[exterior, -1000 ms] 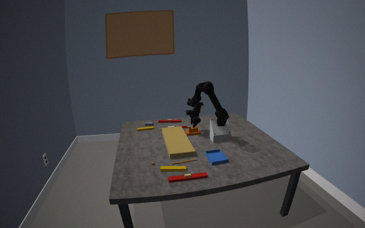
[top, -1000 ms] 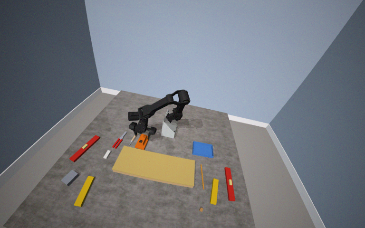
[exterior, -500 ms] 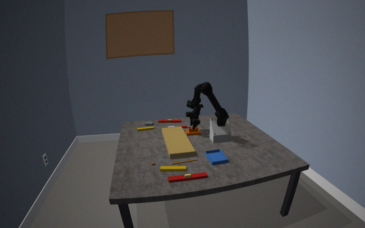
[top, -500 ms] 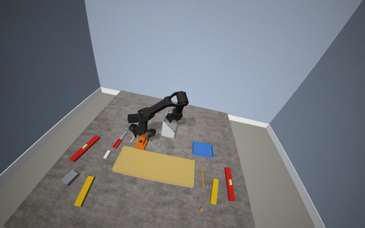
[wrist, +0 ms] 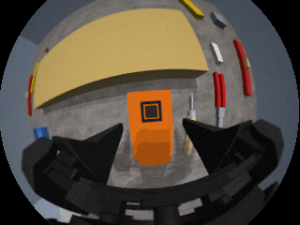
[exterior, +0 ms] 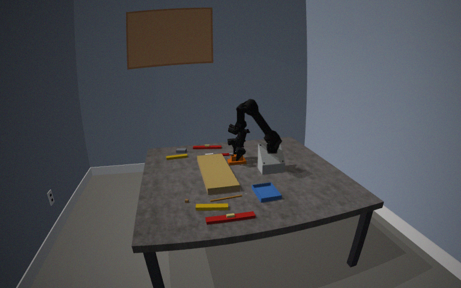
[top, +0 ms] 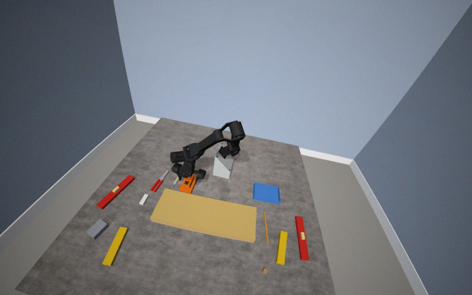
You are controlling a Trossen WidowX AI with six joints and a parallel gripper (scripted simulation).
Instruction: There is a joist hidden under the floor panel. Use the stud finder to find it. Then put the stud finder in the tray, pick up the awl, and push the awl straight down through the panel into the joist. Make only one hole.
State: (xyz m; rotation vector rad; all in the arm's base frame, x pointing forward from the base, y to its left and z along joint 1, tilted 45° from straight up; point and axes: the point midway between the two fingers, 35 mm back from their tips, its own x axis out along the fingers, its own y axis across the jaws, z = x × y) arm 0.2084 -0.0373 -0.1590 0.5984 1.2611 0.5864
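My gripper tip is 1 cm below the orange stud finder. Also, from my gripper tip: wooden-handled tool (8 cm to the right, 3 cm below); then grey block (39 cm ahead, 28 cm to the right, 2 cm below); then white piece (18 cm ahead, 18 cm to the right, 3 cm below).
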